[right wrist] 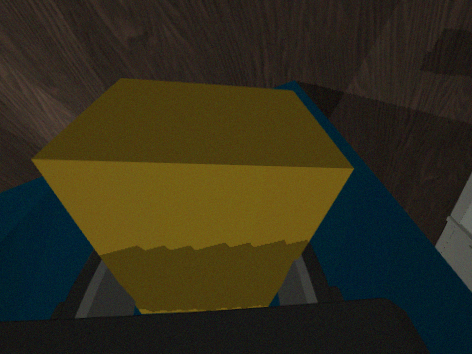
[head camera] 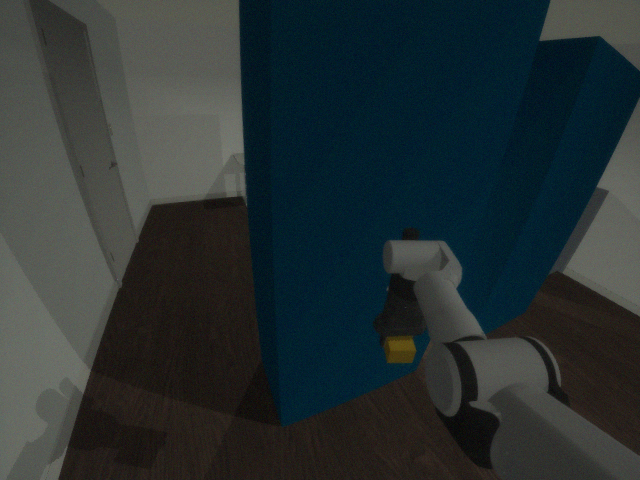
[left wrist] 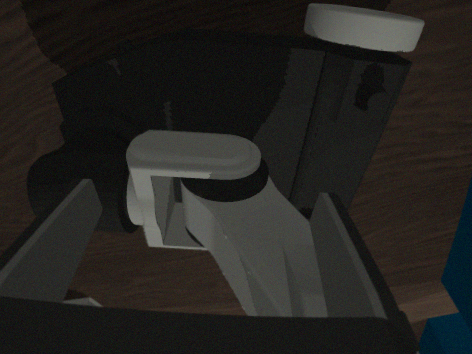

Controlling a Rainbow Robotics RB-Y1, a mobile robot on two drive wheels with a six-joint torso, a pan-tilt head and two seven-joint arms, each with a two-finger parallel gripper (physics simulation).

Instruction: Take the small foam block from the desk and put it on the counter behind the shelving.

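Places are measured from the robot's base along level axes (x right, y ahead, z up), in centimetres.
Pixels of known places: left gripper, fingertip midpoint: (left wrist: pixel 205 201).
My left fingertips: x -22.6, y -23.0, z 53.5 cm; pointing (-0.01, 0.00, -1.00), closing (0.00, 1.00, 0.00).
Observation:
Behind a point stands the place of what it marks.
The small foam block (head camera: pixel 400 350) @(x 21.8, y 22.9, z 100.7 cm) (right wrist: pixel 200 200) @(x 22.5, y 23.8, z 100.9 cm) is yellow and sits between the fingers of my right gripper (head camera: pixel 398 338) @(x 22.8, y 28.3, z 96.2 cm) (right wrist: pixel 202 280), which is shut on it and holds it above the floor, in front of the tall blue shelving (head camera: pixel 361 155) @(x 12.4, y 56.2, z 136.0 cm) in the head camera view. My left gripper (left wrist: pixel 205 201) @(x -22.6, y -23.0, z 53.5 cm) is open, with its two fingers wide apart; parts of the robot's own body and base show behind them. The counter and the desk cannot be made out in the head camera view.
A grey door (head camera: pixel 87 129) @(x -184.9, y 182.4, z 128.3 cm) stands in the wall at the left. A dark wood floor (head camera: pixel 196 289) @(x -98.2, y 151.5, z 0.0 cm) runs between that wall and the shelving. A small white object (head camera: pixel 235 183), partly hidden by the shelving, shows at the far wall. A second blue unit (head camera: pixel 584 129) @(x 137.8, y 110.7, z 153.7 cm) stands at the right.

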